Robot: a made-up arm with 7 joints.
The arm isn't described. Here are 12 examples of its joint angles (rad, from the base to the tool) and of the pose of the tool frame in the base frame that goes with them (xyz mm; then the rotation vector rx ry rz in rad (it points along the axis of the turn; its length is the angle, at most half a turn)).
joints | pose
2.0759 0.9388 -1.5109 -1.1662 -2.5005 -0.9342 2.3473 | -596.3 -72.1 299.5 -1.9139 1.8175 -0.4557
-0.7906 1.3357 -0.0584 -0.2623 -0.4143 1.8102 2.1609 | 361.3 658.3 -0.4 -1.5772 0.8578 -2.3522
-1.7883 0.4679 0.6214 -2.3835 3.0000 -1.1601 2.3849 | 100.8 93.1 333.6 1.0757 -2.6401 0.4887
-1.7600 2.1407 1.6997 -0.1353 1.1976 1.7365 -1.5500 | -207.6 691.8 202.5 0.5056 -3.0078 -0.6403
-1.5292 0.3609 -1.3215 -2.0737 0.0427 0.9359 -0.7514 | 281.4 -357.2 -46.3 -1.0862 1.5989 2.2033
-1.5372 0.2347 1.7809 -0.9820 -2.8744 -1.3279 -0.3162 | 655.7 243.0 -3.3 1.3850 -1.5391 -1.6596
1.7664 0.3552 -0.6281 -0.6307 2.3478 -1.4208 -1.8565 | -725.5 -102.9 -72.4 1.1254 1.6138 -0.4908
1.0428 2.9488 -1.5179 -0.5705 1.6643 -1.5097 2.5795 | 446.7 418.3 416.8 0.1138 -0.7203 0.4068
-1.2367 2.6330 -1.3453 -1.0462 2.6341 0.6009 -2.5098 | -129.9 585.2 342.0 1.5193 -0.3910 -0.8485
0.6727 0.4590 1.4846 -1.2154 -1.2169 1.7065 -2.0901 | -299.8 531.3 -258.9 -0.5804 1.7780 -0.0701
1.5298 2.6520 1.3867 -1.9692 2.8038 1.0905 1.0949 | 484.4 -1.2 -53.0 -0.4692 0.8644 0.5159
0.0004 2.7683 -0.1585 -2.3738 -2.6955 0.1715 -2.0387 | 309.7 113.4 153.7 0.1632 -0.7330 -1.2848
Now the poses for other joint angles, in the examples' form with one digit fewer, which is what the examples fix.
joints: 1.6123 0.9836 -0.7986 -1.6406 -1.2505 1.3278 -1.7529
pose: -515 108 -228 0.351 -1.141 2.311
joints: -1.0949 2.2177 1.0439 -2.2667 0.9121 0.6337 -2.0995
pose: -225 8 328 -2.404 -0.154 -0.033
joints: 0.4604 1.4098 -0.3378 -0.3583 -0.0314 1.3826 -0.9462
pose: -69 727 -171 0.642 2.078 -0.301
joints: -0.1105 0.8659 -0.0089 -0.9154 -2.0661 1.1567 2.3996
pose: 352 477 -386 1.355 -1.974 0.062
